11 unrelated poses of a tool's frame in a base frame.
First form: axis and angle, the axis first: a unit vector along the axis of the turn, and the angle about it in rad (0 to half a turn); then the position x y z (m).
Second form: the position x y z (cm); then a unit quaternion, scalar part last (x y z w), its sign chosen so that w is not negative. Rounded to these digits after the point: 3 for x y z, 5 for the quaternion.
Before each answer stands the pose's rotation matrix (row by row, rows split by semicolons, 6 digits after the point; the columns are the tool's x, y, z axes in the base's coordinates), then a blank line. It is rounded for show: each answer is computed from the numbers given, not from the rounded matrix.
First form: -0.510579 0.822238 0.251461 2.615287 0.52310 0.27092 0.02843
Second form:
-0.378566 -0.909141 0.173639; -0.656502 0.395989 0.642026; -0.652452 0.129055 -0.746761

52.310 27.092 2.843 -0.49300 0.79393 0.24280 0.26013
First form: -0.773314 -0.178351 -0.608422 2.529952 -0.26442 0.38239 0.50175
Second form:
0.268905 0.600201 0.753292; -0.098524 -0.760856 0.641398; 0.958114 -0.246693 -0.145464

-26.442 38.239 50.175 -0.73743 -0.17008 -0.58019 0.30108
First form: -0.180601 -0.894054 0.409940 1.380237 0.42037 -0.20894 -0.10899
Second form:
0.215847 -0.271636 -0.937883; 0.533403 0.837341 -0.119757; 0.817858 -0.474421 0.325629

42.037 -20.894 -10.899 -0.11498 -0.56918 0.26098 0.77117
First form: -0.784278 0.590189 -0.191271 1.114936 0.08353 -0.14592 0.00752
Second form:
0.784542 -0.087361 0.613891; -0.430839 0.635214 0.641000; -0.445950 -0.767379 0.460714

8.353 -14.592 0.752 -0.41491 0.31223 -0.10119 0.84860
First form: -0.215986 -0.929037 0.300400 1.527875 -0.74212 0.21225 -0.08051
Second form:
0.087556 -0.108074 -0.990280; 0.492172 0.868984 -0.051321; 0.866083 -0.482895 0.129276

-74.212 21.225 -8.051 -0.14941 -0.64268 0.20781 0.72212
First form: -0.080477 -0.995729 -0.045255 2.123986 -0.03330 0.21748 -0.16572
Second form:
-0.515524 0.160741 -0.841663; 0.083730 0.986997 0.137211; 0.852774 0.000263 -0.522280

-3.330 21.748 -16.572 -0.07028 -0.86960 -0.03952 0.48713
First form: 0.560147 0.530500 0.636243 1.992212 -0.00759 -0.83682 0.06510
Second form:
0.033058 -0.161867 0.986259; 0.999290 -0.012503 -0.035547; 0.018085 0.986733 0.161339

-0.759 -83.682 6.510 0.47017 0.44528 0.53404 0.54357
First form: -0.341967 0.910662 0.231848 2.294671 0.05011 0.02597 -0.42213
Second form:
-0.467902 -0.691376 0.550515; -0.343954 0.716255 0.607185; -0.814103 0.094751 -0.572939

5.011 2.597 -42.213 -0.31176 0.83023 0.21137 0.41092
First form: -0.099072 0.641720 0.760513 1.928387 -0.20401 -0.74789 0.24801
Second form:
-0.336768 -0.798235 0.499409; 0.626576 0.205925 0.751663; -0.702845 0.566053 0.430805

-20.401 -74.789 24.801 -0.08140 0.52723 0.62483 0.57008
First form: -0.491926 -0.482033 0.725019 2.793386 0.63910 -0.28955 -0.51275
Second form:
-0.470526 0.212633 -0.856383; 0.707404 -0.489219 -0.510141; -0.527432 -0.845844 0.079773

63.910 -28.955 -51.275 -0.48449 -0.47475 0.71406 0.17323
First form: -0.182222 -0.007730 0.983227 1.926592 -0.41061 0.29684 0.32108
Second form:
-0.303565 -0.919748 -0.248821; 0.923546 -0.348256 0.160562; -0.234330 -0.181057 0.955148

-41.061 29.684 32.108 -0.14962 -0.00635 0.80731 0.57082
